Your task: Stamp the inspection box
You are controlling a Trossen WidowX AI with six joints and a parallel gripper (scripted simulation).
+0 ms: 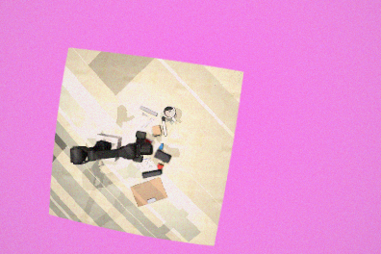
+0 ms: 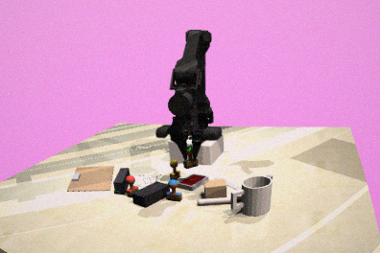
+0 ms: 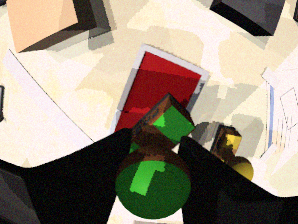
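Now: gripper tip 10 mm past the red ink pad and 80 mm above it. The rest, counted from my gripper tip: green-knobbed stamp: right at my gripper tip; then yellow-knobbed stamp: 30 mm behind, 80 mm to the right, 70 mm below; then blue-knobbed stamp: 110 mm ahead, 70 mm below.
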